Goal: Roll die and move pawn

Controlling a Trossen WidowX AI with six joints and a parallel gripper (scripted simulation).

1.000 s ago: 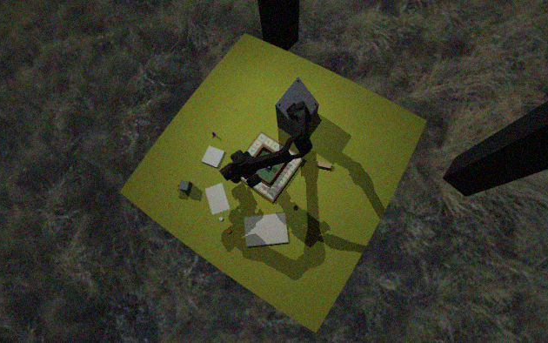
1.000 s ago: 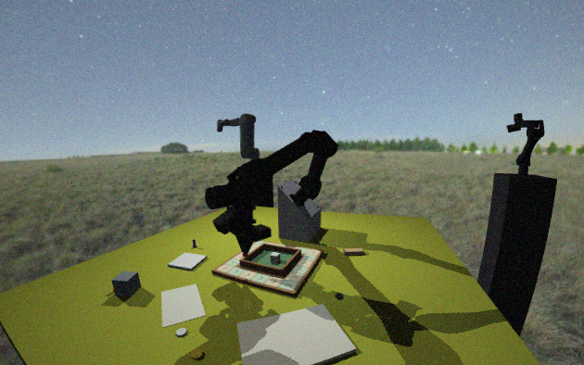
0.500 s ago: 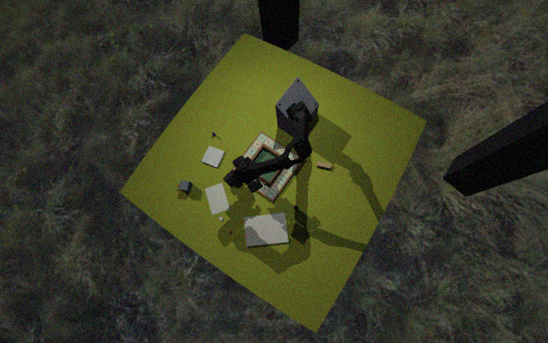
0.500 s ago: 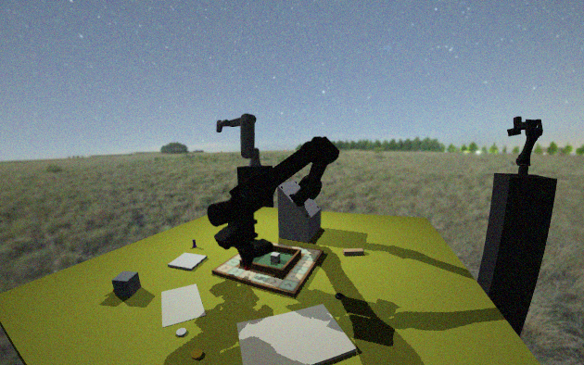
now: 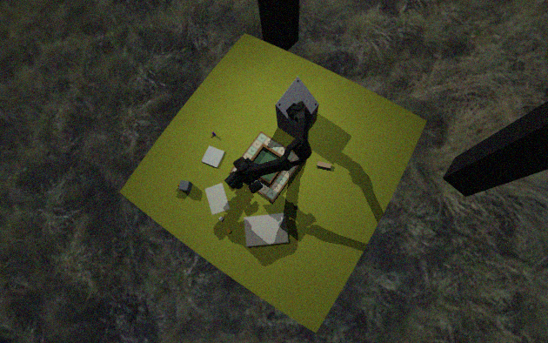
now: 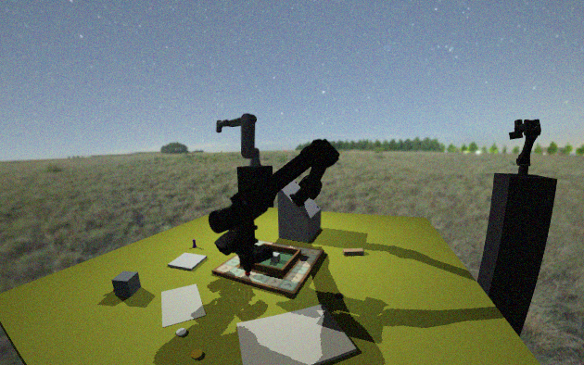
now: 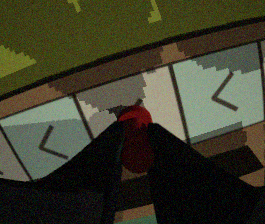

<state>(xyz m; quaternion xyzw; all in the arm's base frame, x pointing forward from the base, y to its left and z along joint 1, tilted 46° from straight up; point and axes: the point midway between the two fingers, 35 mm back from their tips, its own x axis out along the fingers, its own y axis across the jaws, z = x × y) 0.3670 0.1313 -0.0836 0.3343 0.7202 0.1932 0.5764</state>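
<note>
The red pawn lies 10 mm above my gripper tip. Also, from my gripper tip: grey die (120 mm behind, 20 mm to the left); then green dice tray (120 mm behind, 10 mm to the left, 20 mm below); then black disc (40 mm behind, 270 mm to the left, 20 mm below).
</note>
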